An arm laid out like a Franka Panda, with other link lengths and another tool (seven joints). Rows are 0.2 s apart.
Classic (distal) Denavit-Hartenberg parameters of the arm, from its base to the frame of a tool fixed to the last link. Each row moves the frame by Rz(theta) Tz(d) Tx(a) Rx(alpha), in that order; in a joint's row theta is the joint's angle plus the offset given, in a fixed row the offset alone. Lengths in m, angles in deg.
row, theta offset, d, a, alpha
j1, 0, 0.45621, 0, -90
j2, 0, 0, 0, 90
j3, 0, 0.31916, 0.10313, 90
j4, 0, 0, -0.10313, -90
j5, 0, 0.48, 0, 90
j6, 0, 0, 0.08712, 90
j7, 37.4, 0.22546, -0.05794, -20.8
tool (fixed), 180, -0.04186, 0, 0
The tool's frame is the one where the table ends.
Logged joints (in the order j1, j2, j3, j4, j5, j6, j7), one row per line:
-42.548, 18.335, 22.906, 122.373, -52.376, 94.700, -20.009
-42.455, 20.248, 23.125, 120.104, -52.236, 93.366, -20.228
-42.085, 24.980, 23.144, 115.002, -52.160, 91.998, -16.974
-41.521, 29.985, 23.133, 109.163, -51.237, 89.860, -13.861
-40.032, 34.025, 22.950, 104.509, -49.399, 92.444, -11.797
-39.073, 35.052, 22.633, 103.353, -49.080, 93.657, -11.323
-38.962, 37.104, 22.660, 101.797, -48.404, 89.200, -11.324
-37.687, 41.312, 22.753, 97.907, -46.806, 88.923, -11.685
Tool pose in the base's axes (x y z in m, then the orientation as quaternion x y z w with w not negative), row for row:
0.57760, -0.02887, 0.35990, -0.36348, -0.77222, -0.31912, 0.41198
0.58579, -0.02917, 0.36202, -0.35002, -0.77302, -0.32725, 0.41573
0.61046, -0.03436, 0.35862, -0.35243, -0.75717, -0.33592, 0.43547
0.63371, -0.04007, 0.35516, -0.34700, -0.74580, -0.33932, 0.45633
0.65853, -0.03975, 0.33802, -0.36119, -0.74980, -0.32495, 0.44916
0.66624, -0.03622, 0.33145, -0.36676, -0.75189, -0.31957, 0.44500
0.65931, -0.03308, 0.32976, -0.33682, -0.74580, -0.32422, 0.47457
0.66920, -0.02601, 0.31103, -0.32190, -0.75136, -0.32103, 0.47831
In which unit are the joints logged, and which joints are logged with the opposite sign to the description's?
The joints are logged in degrees. Opposite sign: j4, j5.
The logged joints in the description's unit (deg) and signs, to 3 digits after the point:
-42.548, 18.335, 22.906, -122.373, 52.376, 94.700, -20.009
-42.455, 20.248, 23.125, -120.104, 52.236, 93.366, -20.228
-42.085, 24.980, 23.144, -115.002, 52.160, 91.998, -16.974
-41.521, 29.985, 23.133, -109.163, 51.237, 89.860, -13.861
-40.032, 34.025, 22.950, -104.509, 49.399, 92.444, -11.797
-39.073, 35.052, 22.633, -103.353, 49.080, 93.657, -11.323
-38.962, 37.104, 22.660, -101.797, 48.404, 89.200, -11.324
-37.687, 41.312, 22.753, -97.907, 46.806, 88.923, -11.685

